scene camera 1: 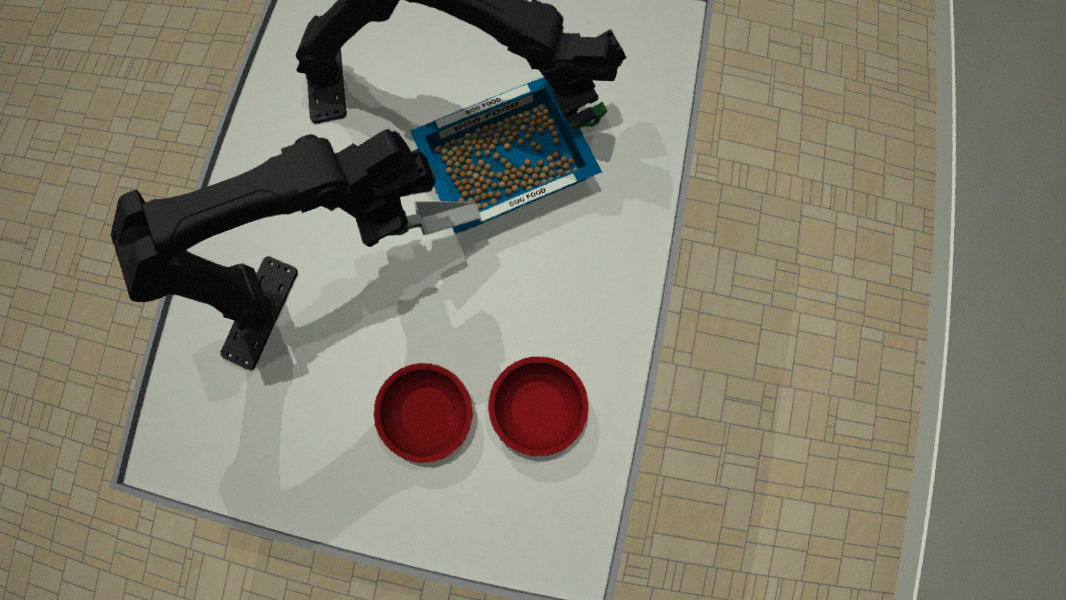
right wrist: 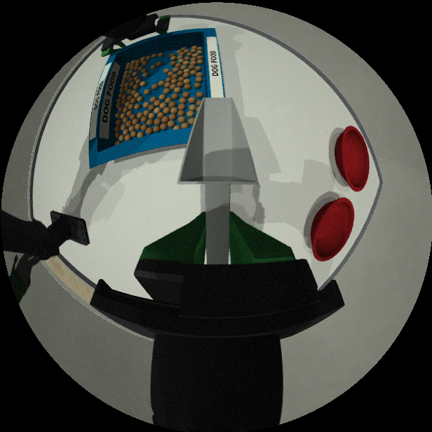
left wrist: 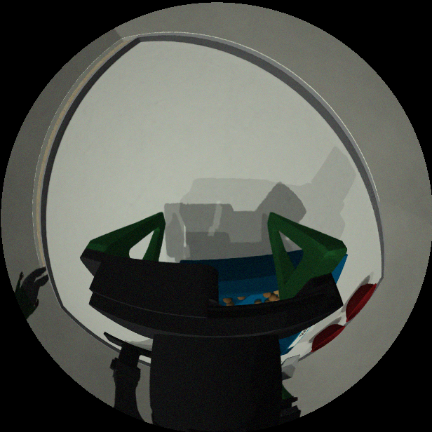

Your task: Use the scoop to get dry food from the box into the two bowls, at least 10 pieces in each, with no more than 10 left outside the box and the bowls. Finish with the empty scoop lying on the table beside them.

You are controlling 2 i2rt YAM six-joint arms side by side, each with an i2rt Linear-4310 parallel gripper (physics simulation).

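Where they show: left gripper, between the fingertips: [scene camera 1: 584, 103]; right gripper, between the fingertips: [scene camera 1: 402, 226]; left arm's base, origin of its link: [scene camera 1: 325, 76]; right arm's base, origin of its link: [scene camera 1: 260, 313].
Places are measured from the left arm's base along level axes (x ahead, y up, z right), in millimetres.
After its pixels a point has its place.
Note:
The blue box [scene camera 1: 589, 161] {x 459, y 63, z 302 mm} [left wrist: 235, 269] [right wrist: 145, 151] holds many round brown food pieces [scene camera 1: 477, 175] {x 263, y 14, z 273 mm} [right wrist: 159, 111]. My right gripper [scene camera 1: 408, 223] {x 133, y 129, z 386 mm} [right wrist: 217, 217] is shut on the handle of the grey scoop [scene camera 1: 446, 216] {x 203, y 100, z 372 mm} [left wrist: 289, 368] [right wrist: 218, 125]. The scoop hangs above the box's lower left corner in scene camera 1, and no food shows in it. My left gripper [scene camera 1: 589, 115] {x 480, y 28, z 170 mm} [left wrist: 216, 217] [right wrist: 144, 40] is open and empty at the box's right end; whether it touches the wall is unclear. The left red bowl [scene camera 1: 423, 413] {x 105, y 3, z 674 mm} [left wrist: 327, 338] [right wrist: 332, 230] and right red bowl [scene camera 1: 538, 406] {x 299, y 3, z 695 mm} [left wrist: 361, 302] [right wrist: 353, 159] show empty.
The white table [scene camera 1: 358, 477] {x -23, y 0, z 763 mm} has a raised grey edge. The bowls stand side by side near its lower end in scene camera 1, well apart from the box. The two arms reach in from the left and top. No loose food shows on the visible table.

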